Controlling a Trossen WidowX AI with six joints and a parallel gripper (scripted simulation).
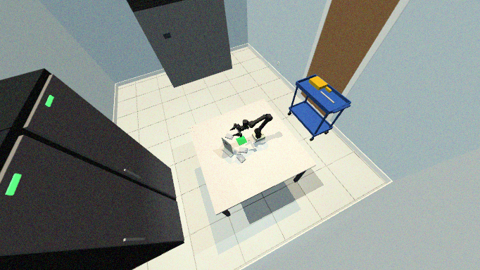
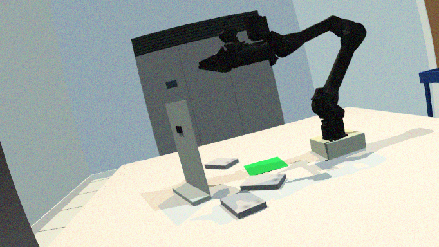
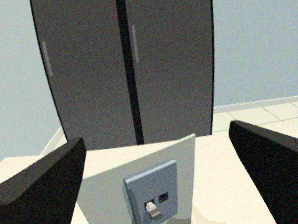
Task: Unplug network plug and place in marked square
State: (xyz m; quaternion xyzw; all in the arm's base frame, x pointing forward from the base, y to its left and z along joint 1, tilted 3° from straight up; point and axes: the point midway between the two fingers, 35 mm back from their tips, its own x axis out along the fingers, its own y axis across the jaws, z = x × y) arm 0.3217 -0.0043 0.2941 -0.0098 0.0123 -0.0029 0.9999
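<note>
Right now my gripper tip is 160 mm above the pale network plug, 80 mm short of it and 10 mm to the right of it. Round my gripper tip: green marked square 340 mm below, 130 mm behind, 50 mm to the right; upright panel 230 mm below, 100 mm ahead, 20 mm to the left.
</note>
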